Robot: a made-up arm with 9 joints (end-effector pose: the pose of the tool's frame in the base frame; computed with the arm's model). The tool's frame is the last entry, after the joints. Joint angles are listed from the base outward.
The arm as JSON. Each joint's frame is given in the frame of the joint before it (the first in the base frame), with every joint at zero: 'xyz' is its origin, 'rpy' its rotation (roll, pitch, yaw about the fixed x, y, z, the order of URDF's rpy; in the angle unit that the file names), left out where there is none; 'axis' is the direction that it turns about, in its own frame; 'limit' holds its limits. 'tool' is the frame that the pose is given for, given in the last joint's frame.
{
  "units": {
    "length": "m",
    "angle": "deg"
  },
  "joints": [
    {
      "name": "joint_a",
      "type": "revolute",
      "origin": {
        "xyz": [
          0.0,
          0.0,
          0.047
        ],
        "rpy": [
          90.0,
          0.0,
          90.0
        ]
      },
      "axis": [
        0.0,
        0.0,
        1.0
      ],
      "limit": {
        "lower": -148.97,
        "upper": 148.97
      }
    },
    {
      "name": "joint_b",
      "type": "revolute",
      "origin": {
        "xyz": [
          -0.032,
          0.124,
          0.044
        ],
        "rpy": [
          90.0,
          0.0,
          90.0
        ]
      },
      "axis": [
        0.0,
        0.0,
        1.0
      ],
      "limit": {
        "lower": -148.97,
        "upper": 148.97
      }
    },
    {
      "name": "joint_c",
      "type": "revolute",
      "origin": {
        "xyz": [
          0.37,
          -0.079,
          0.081
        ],
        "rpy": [
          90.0,
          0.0,
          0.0
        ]
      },
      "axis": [
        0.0,
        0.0,
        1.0
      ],
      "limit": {
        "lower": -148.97,
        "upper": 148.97
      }
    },
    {
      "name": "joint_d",
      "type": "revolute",
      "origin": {
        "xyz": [
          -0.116,
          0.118,
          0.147
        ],
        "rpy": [
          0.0,
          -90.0,
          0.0
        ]
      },
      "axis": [
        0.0,
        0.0,
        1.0
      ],
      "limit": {
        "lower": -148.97,
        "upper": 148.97
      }
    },
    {
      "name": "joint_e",
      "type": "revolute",
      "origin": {
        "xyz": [
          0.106,
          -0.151,
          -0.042
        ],
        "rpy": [
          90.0,
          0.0,
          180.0
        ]
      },
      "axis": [
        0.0,
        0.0,
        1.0
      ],
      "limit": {
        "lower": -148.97,
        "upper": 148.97
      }
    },
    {
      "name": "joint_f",
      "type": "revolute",
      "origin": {
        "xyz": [
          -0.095,
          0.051,
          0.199
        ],
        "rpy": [
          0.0,
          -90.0,
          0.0
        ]
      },
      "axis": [
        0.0,
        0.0,
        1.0
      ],
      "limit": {
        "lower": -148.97,
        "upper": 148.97
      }
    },
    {
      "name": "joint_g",
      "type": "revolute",
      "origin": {
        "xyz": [
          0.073,
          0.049,
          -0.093
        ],
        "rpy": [
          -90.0,
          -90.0,
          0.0
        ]
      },
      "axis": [
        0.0,
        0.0,
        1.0
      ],
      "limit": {
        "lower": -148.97,
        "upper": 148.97
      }
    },
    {
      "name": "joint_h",
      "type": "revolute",
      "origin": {
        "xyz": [
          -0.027,
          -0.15,
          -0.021
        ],
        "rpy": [
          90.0,
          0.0,
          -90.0
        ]
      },
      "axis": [
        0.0,
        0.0,
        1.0
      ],
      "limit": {
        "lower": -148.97,
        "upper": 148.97
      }
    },
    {
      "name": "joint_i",
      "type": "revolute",
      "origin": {
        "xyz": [
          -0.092,
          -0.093,
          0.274
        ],
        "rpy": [
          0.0,
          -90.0,
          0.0
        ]
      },
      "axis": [
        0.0,
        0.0,
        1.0
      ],
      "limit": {
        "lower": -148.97,
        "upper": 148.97
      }
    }
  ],
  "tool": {
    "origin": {
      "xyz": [
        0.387,
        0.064,
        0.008
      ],
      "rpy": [
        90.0,
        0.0,
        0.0
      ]
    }
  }
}
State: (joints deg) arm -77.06 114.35 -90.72 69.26 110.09 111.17 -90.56 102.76 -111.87
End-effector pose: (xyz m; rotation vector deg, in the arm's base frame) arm 1.2104 0.3086 -0.4983 121.32 40.89 -122.33
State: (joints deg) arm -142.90 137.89 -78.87 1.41 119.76 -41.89 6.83 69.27 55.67
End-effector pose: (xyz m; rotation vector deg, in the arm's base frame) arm 0.8270 -0.4393 -0.3654 -143.02 88.25 9.52
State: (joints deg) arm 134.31 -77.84 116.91 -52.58 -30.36 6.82 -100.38 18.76 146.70
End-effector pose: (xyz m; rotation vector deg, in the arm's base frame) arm -0.3165 0.1687 0.0021 -85.23 110.65 68.61
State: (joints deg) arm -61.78 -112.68 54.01 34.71 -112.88 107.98 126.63 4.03 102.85
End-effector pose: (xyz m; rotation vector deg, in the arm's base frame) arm -0.0039 -0.3940 -0.0333 -37.76 65.51 -86.67
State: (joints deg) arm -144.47 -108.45 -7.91 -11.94 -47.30 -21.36 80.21 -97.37 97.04
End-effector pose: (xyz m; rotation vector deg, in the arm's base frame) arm 0.3140 -0.2190 0.1881 -88.49 -14.63 -28.43
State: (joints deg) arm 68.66 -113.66 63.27 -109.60 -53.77 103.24 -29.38 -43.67 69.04
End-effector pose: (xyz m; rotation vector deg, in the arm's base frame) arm -0.1087 0.1643 0.5006 -86.28 -15.94 -142.24
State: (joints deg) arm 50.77 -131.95 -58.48 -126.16 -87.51 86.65 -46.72 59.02 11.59
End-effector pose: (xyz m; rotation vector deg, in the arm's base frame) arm -0.2645 0.7066 -0.6071 78.85 122.83 -34.06
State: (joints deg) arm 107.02 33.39 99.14 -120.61 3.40 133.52 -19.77 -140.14 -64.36
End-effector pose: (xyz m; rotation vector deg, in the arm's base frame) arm -0.1350 0.1255 -0.0565 63.51 39.36 70.39
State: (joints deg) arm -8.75 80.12 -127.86 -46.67 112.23 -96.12 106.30 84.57 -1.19
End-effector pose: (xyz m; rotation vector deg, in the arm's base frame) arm -0.1760 -0.0831 0.7667 30.89 -132.87 83.47
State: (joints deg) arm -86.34 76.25 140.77 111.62 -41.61 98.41 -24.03 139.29 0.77
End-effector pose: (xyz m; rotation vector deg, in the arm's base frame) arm 0.3662 0.6350 -0.4562 -109.22 -15.19 93.91
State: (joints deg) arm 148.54 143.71 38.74 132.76 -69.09 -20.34 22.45 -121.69 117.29
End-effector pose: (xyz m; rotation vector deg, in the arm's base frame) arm 0.3940 -0.2943 -0.1786 -9.92 88.05 -76.72
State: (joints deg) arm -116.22 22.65 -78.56 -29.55 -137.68 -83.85 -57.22 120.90 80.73
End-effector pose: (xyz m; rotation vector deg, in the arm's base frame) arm -0.3845 0.2950 -0.3701 91.49 -56.03 -87.54
